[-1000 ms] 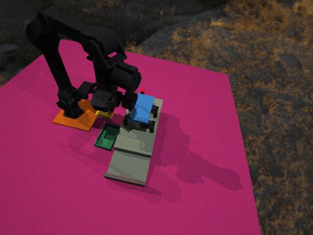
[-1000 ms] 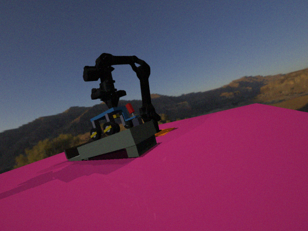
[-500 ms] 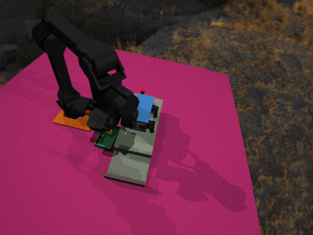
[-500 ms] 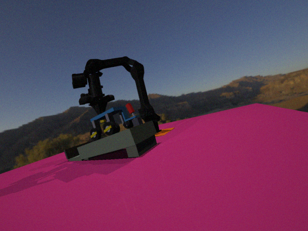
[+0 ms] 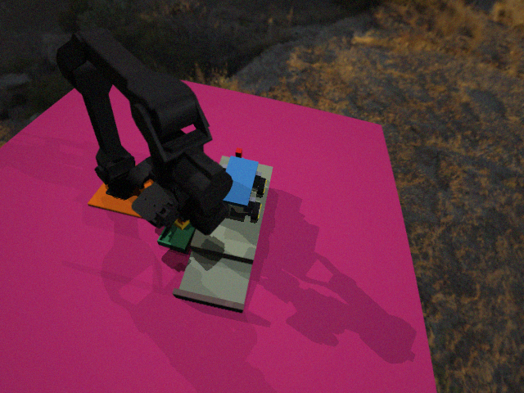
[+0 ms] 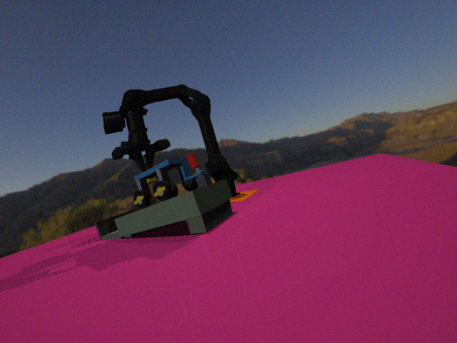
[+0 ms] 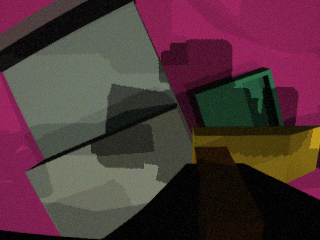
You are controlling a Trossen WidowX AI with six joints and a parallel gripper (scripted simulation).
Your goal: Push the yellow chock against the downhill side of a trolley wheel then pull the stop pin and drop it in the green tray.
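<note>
Now: the chock 2 cm behind my gripper tip, 1 cm to the left of it and 1 cm below it. Round my gripper tip: blue trolley (8 cm ahead, 14 cm to the left, 4 cm below); then green tray (4 cm behind, 6 cm to the left, 16 cm below); then ramp lip (9 cm ahead, 11 cm to the right, 12 cm below).
</note>
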